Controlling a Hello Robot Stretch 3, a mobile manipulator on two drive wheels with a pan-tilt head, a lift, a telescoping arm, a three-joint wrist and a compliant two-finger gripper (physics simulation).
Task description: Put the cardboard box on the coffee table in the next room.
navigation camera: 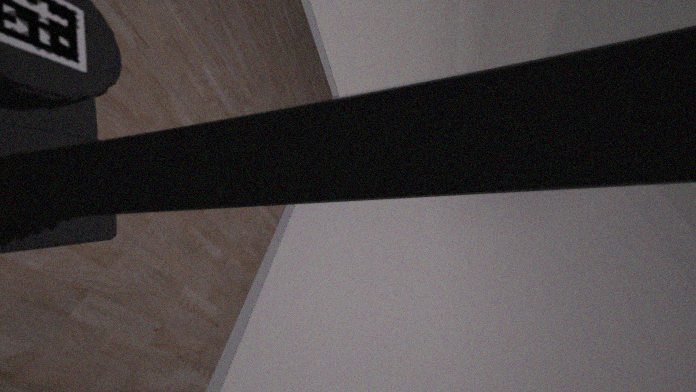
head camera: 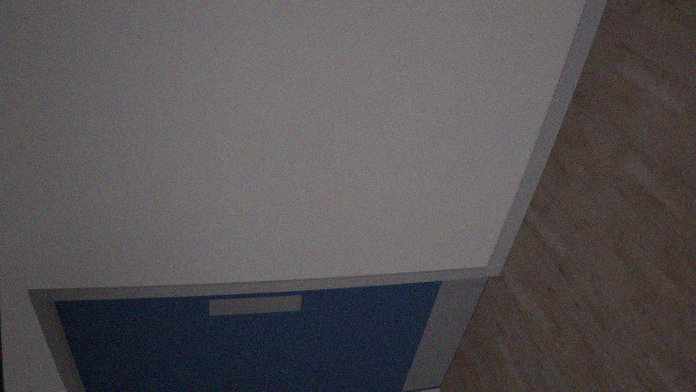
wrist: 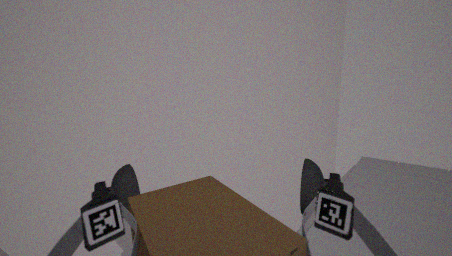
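The brown cardboard box [wrist: 215, 220] shows at the lower middle of the wrist view, tilted, with a corner pointing away from the camera. My gripper [wrist: 217, 180] is shut on the box, with one dark fingertip on its left side and the other on its right. The lower part of the box is cut off by the view's edge. The box and the gripper do not show in the head or navigation views. The coffee table does not show in any view.
Pale walls [head camera: 280, 150] [navigation camera: 425, 290] [wrist: 200, 90] stand close by, with a grey skirting edge along the wood floor [head camera: 615, 210] [navigation camera: 125, 310]. A blue panel [head camera: 240, 345] in a grey frame is at the head view's bottom. A black bar [navigation camera: 375, 145] crosses the navigation view. A grey surface [wrist: 405, 205] is at right.
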